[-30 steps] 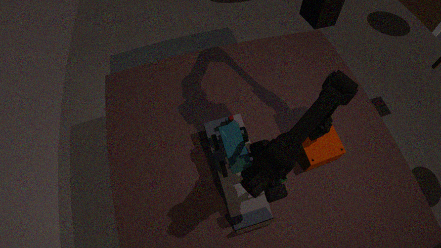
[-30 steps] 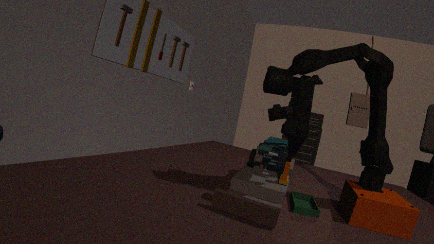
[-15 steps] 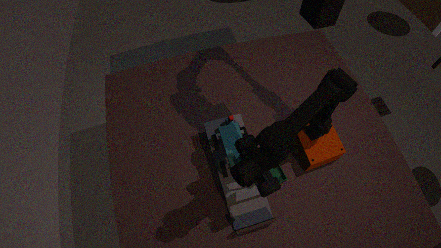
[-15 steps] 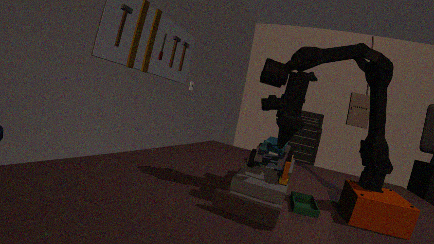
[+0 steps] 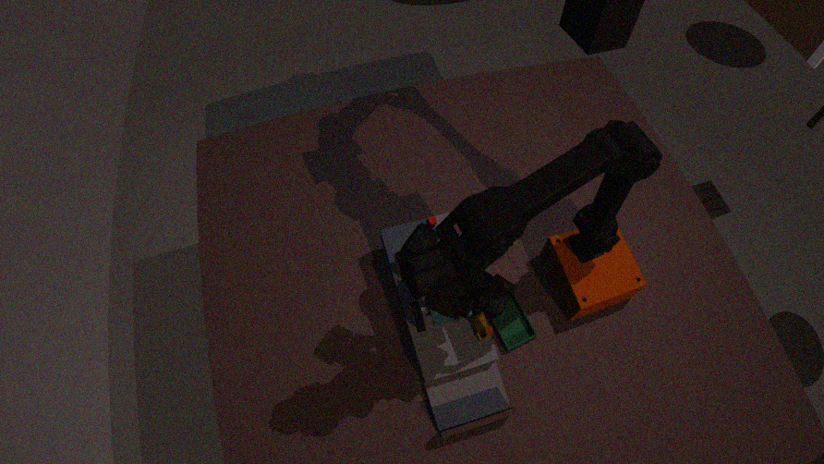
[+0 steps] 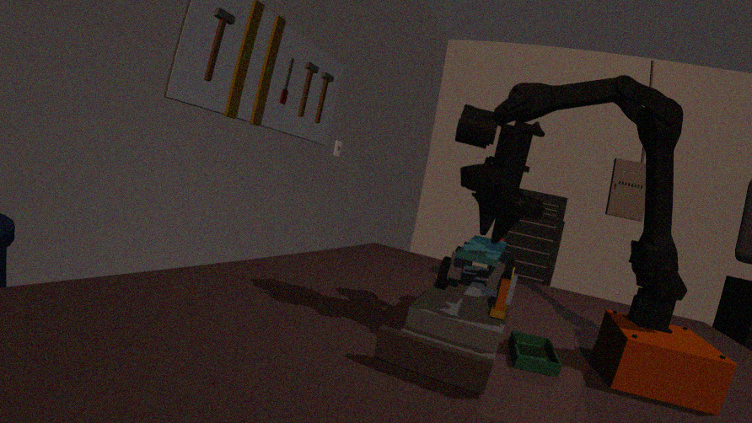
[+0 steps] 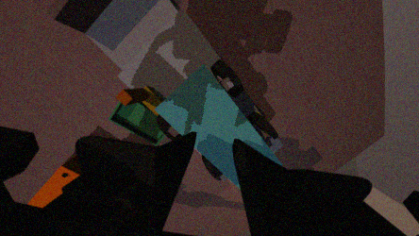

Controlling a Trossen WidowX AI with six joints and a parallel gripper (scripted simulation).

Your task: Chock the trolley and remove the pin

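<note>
Right now my gripper tip is 3 cm past the red-headed stop pin, 14 cm to the left of it and 4 cm above it. Round my gripper tip: grey ramp 3 cm to the right, 13 cm below; yellow chock 5 cm behind, 7 cm to the left, 9 cm below; trolley 3 cm to the right, 6 cm below.
</note>
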